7 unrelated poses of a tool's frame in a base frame.
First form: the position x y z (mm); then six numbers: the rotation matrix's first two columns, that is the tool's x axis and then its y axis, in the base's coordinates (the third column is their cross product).
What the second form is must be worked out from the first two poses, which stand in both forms.
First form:
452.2 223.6 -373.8 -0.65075 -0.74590 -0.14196 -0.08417 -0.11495 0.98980
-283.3 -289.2 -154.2 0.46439 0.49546 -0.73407 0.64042 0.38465 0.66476
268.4 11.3 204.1 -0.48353 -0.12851 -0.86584 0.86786 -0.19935 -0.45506
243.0 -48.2 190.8 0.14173 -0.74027 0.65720 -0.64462 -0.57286 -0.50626
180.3 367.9 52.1 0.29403 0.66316 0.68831 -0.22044 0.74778 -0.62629
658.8 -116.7 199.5 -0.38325 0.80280 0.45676 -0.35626 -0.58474 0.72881
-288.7 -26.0 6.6 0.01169 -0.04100 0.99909 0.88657 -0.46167 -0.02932
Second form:
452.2 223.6 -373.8 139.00 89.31 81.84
-283.3 -289.2 -154.2 -51.85 97.97 42.16
268.4 11.3 204.1 -96.70 78.00 -27.73
243.0 -48.2 190.8 -25.10 123.94 -142.39
180.3 367.9 52.1 178.00 68.53 -137.70
658.8 -116.7 199.5 7.79 59.33 122.08
-288.7 -26.0 6.6 62.44 88.23 -178.32

